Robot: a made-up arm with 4 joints.
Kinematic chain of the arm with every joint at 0, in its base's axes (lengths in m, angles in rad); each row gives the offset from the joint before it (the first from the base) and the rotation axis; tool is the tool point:
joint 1: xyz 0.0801 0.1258 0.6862 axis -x
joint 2: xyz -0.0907 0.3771 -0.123 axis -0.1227 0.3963 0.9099
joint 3: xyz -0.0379 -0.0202 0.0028 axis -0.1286 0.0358 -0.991
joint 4: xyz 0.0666 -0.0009 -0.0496 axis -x
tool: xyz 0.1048 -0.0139 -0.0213
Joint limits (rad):
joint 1: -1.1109..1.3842
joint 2: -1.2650..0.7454
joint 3: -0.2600..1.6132
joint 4: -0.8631..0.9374
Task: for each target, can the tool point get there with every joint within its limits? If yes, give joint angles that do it. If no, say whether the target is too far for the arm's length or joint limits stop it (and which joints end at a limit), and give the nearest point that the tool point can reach.
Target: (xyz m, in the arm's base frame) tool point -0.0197 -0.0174 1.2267
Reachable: no: joint limits stop it (at a limit: joint 1, joint 2, joint 3, joint 4) | nearest point 0.0525 0.3473 0.8546 | short by 0.526 m
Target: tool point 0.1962 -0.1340 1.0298
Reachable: no: joint limits stop it (at a limit: joint 1, joint 3, joint 4) | nearest point 0.0692 0.3534 0.8624 | short by 0.531 m
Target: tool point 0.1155 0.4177 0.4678
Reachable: yes | joints 0.0820 -0.0490 0.2564 -0.7193
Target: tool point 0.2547 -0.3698 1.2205
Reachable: no: too far | nearest point 0.0777 0.3576 0.8673 | short by 0.828 m
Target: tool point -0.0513 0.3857 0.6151
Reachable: yes | joints -0.5086 -0.2864 1.2154 -0.0077
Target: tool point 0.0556 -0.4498 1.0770
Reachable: no: too far | nearest point -0.0008 -0.0027 0.4905 | short by 0.740 m
